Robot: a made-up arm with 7 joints. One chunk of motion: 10 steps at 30 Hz.
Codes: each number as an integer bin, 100 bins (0 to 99) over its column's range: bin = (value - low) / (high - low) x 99, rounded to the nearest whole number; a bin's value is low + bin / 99 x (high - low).
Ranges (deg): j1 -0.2..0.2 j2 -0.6..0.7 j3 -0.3..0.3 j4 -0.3..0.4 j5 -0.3..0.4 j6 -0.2..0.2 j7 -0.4..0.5
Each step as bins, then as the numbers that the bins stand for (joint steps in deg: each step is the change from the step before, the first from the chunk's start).
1 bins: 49 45 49 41 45 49 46
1 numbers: -0.002 -0.009 -0.003 -0.010 0.018 -0.002 0.018
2 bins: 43 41 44 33 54 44 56
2 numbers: -0.026 -0.062 -0.033 -0.067 0.082 -0.022 0.109
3 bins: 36 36 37 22 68 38 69
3 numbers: -0.055 -0.127 -0.076 -0.144 0.181 -0.046 0.227
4 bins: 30 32 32 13 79 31 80
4 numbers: -0.079 -0.180 -0.106 -0.208 0.259 -0.075 0.327
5 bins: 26 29 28 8 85 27 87
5 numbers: -0.095 -0.219 -0.130 -0.243 0.301 -0.091 0.391
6 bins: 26 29 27 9 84 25 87
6 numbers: -0.095 -0.219 -0.136 -0.236 0.294 -0.099 0.391
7 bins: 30 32 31 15 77 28 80
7 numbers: -0.079 -0.180 -0.112 -0.194 0.244 -0.087 0.327
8 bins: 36 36 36 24 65 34 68
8 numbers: -0.055 -0.127 -0.082 -0.130 0.160 -0.063 0.218
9 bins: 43 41 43 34 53 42 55
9 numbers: -0.026 -0.062 -0.039 -0.060 0.075 -0.030 0.100
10 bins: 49 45 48 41 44 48 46
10 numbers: -0.002 -0.009 -0.009 -0.010 0.011 -0.006 0.018
